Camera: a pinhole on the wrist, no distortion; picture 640 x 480 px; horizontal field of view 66.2 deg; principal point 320.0 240.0 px. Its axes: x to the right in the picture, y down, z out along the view. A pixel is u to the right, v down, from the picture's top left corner.
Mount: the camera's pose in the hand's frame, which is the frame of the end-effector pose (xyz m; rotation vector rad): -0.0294 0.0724 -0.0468 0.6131 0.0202 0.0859
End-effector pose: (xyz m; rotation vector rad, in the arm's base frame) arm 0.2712 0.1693 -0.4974 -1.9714 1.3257 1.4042
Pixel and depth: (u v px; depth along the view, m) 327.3 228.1 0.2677
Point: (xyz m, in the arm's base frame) 0.2559 0.3413 -0.5758
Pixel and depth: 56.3 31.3 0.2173
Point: 0.3410 0.3535 -0.4450
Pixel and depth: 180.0 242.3 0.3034
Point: 0.2523 0.4184 -0.5160
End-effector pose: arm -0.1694 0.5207 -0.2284 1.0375 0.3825 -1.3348
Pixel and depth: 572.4 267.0 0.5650
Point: -0.4196 0.0275 -0.2913
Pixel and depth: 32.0 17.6 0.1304
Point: -0.2539 0.5646 -0.1656
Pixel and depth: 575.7 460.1 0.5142
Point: -0.2797 -0.0260 -0.1483
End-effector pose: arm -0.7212 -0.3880 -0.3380 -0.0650 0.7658 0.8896
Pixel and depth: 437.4 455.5 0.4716
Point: -0.4087 -0.1785 -0.0603
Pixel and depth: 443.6 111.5 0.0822
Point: -0.7247 -0.3814 -0.3274
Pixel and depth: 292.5 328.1 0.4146
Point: -0.4668 -0.3652 -0.0932
